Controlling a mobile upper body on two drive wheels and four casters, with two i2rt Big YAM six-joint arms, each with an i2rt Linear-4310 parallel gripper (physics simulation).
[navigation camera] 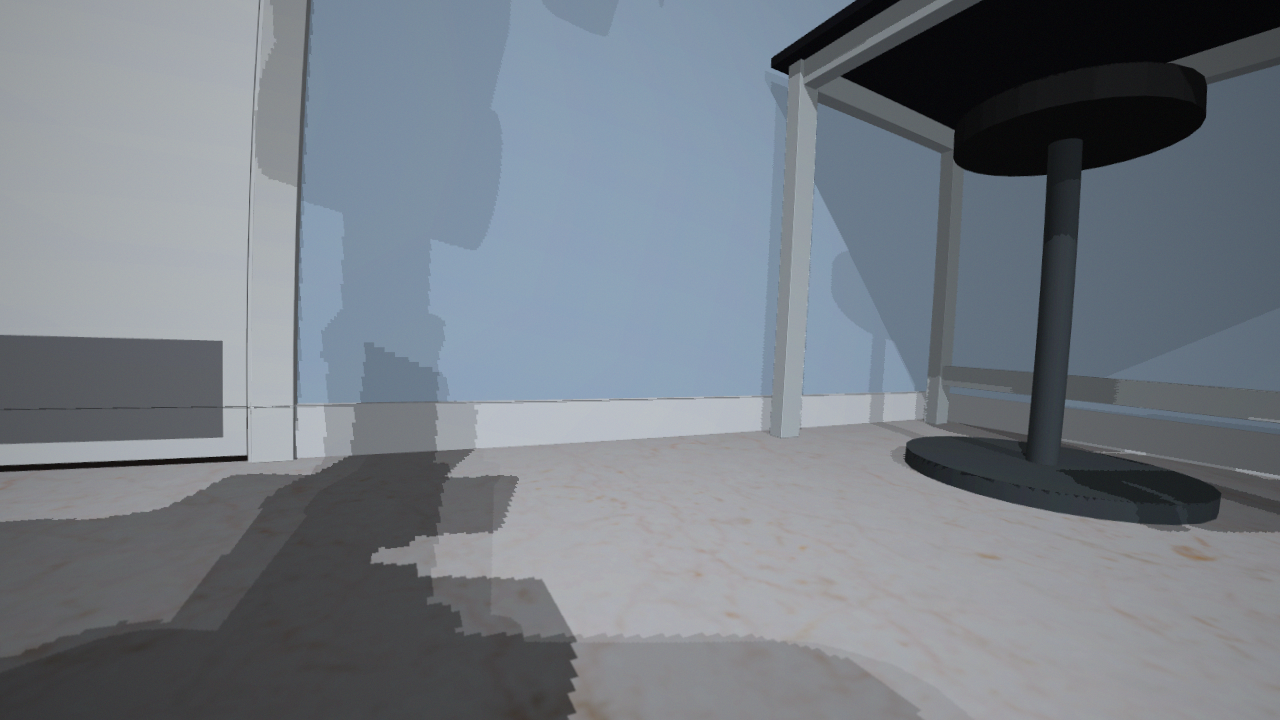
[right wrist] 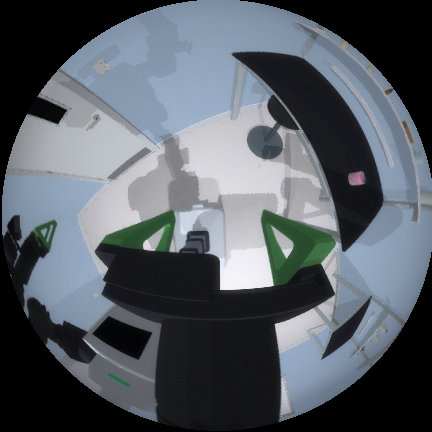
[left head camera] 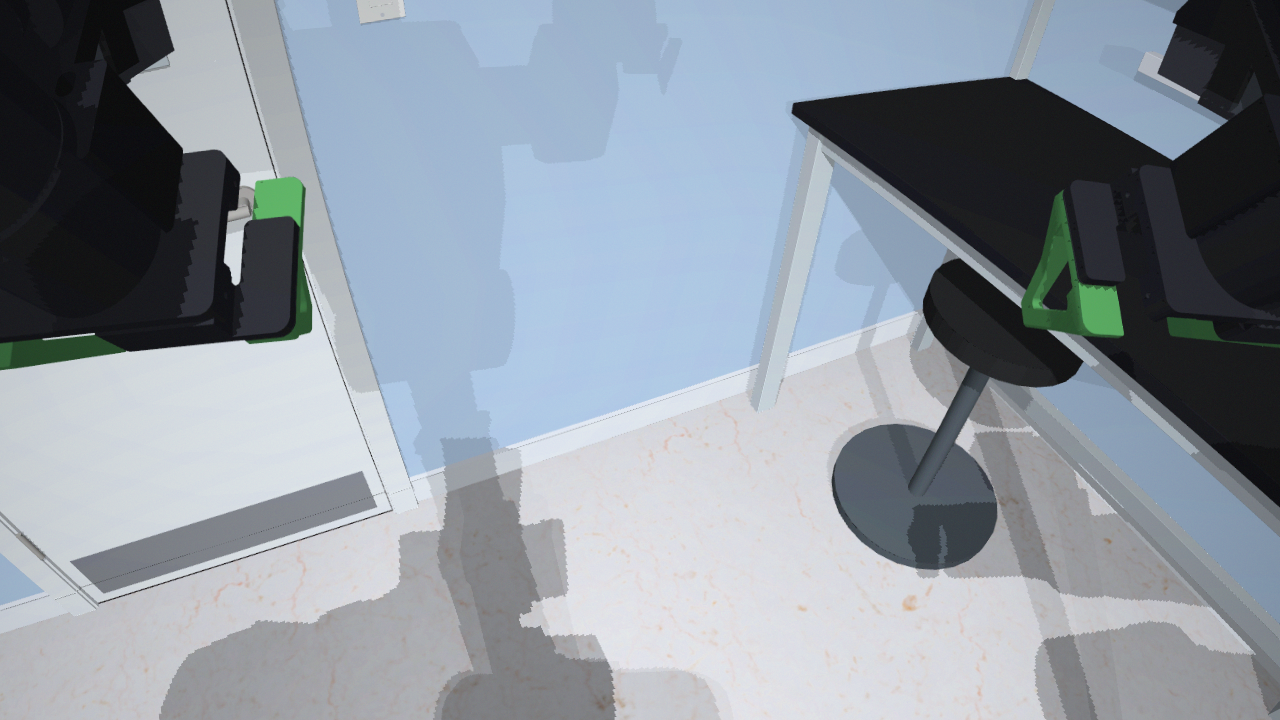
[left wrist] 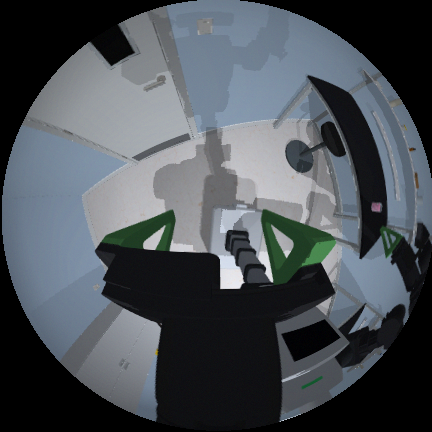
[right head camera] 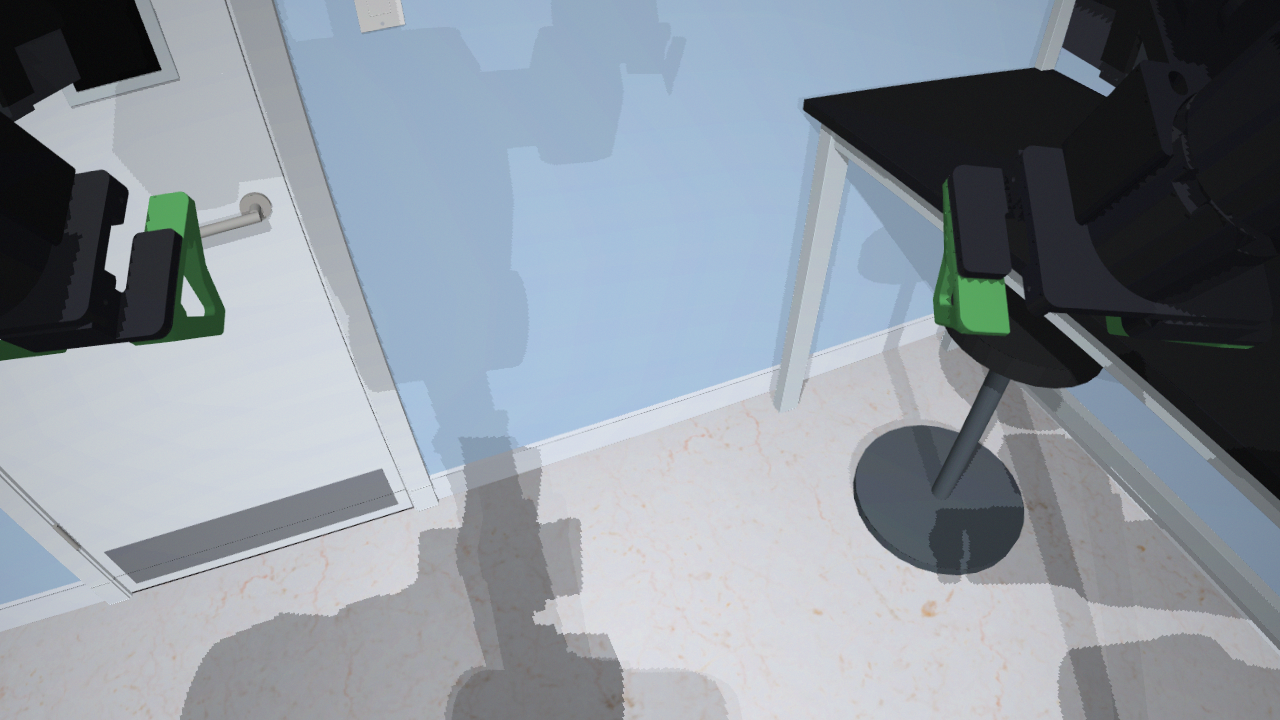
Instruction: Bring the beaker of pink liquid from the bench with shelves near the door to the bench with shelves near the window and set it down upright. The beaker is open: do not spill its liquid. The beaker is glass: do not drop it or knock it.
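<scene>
The beaker of pink liquid (left wrist: 376, 207) (right wrist: 357, 178) stands on the black top of the bench near the door (left head camera: 930, 134) (right head camera: 930, 116) (left wrist: 350, 115) (right wrist: 325, 100) (navigation camera: 913, 53). It does not show in the head views. My left gripper (left head camera: 174, 342) (right head camera: 102, 344) (left wrist: 217, 213) is open and empty, in front of the door and away from the bench. My right gripper (left head camera: 1150, 326) (right head camera: 1074, 331) (right wrist: 217, 214) is open and empty. It overlaps the bench's front edge in the head views, apart from the beaker. Another bench with shelves (right wrist: 347, 330) shows at the lower right of the right wrist view.
A round stool (left head camera: 881, 492) (right head camera: 904, 492) (left wrist: 299, 156) (right wrist: 264, 142) (navigation camera: 1060, 313) stands at the bench's front, its seat partly under the top. The door (left head camera: 179, 429) (right head camera: 259, 385) (left wrist: 110, 105) (right wrist: 55, 145) (navigation camera: 116, 179) is at the left. Shelves (right wrist: 410, 165) hang above the bench.
</scene>
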